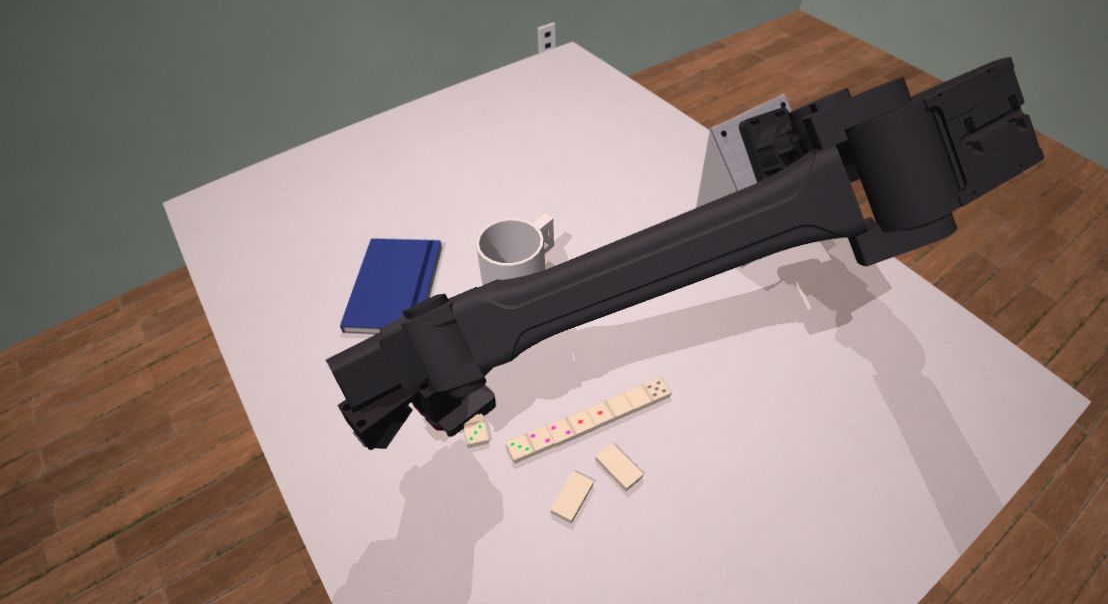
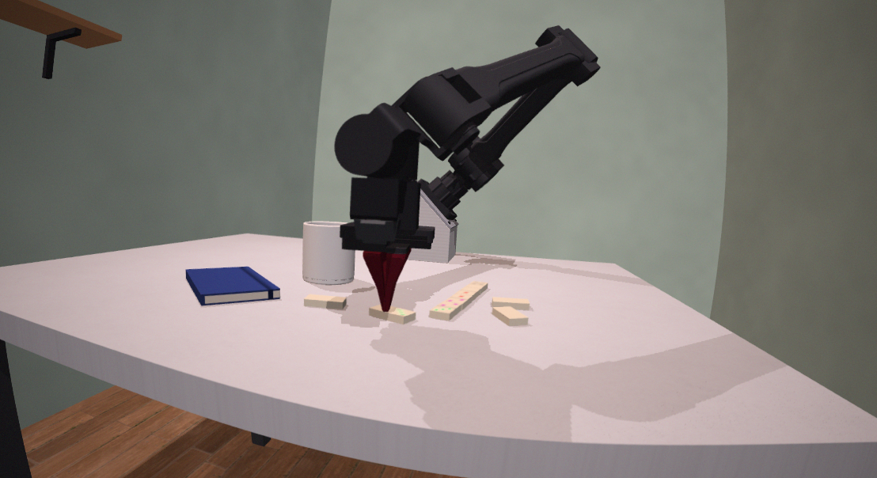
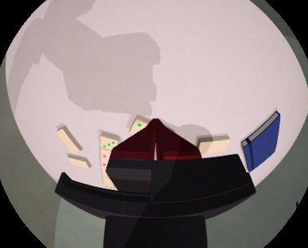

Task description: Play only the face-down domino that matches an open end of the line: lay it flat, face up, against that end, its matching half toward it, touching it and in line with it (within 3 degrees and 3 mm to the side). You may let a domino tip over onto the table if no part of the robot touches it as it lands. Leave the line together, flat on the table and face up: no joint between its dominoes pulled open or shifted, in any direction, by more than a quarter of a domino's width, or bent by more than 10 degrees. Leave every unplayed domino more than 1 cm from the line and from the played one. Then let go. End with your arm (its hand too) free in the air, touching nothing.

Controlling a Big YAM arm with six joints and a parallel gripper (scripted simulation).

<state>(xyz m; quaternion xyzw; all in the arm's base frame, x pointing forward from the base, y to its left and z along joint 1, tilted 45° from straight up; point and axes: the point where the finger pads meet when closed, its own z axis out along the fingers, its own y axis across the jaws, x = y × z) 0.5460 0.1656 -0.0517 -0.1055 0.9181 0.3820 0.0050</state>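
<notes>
Now: hand 2 cm past the domino and 2 cm above it. Round my hand: white mug (18 cm behind, 17 cm to the right, 2 cm above); blue notebook (27 cm to the right, 3 cm behind, 2 cm below).
</notes>
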